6 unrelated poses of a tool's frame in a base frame.
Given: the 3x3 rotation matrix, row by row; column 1 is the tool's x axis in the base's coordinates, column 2 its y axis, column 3 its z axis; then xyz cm. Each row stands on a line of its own.
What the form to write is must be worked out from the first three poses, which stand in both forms.
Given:
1:
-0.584 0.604 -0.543
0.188 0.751 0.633
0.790 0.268 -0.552
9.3 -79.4 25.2
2:
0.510 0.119 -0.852
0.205 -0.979 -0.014
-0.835 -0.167 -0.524
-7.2 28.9 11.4
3:
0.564 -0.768 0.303
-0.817 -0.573 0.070
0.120 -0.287 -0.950
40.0 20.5 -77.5
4:
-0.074 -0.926 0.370
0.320 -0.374 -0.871
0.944 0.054 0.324
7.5 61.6 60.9
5:
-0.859 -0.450 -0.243
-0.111 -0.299 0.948
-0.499 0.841 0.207
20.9 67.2 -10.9
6:
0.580 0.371 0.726
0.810 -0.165 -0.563
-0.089 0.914 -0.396
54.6 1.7 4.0
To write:
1: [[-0.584 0.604 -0.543 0.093], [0.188 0.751 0.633 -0.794], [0.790 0.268 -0.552 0.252], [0 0 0 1]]
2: [[0.510 0.119 -0.852 -0.072], [0.205 -0.979 -0.014 0.289], [-0.835 -0.167 -0.524 0.114], [0 0 0 1]]
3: [[0.564 -0.768 0.303 0.400], [-0.817 -0.573 0.070 0.205], [0.120 -0.287 -0.950 -0.775], [0 0 0 1]]
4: [[-0.074 -0.926 0.370 0.075], [0.320 -0.374 -0.871 0.616], [0.944 0.054 0.324 0.609], [0 0 0 1]]
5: [[-0.859 -0.450 -0.243 0.209], [-0.111 -0.299 0.948 0.672], [-0.499 0.841 0.207 -0.109], [0 0 0 1]]
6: [[0.580 0.371 0.726 0.546], [0.810 -0.165 -0.563 0.017], [-0.089 0.914 -0.396 0.040], [0 0 0 1]]
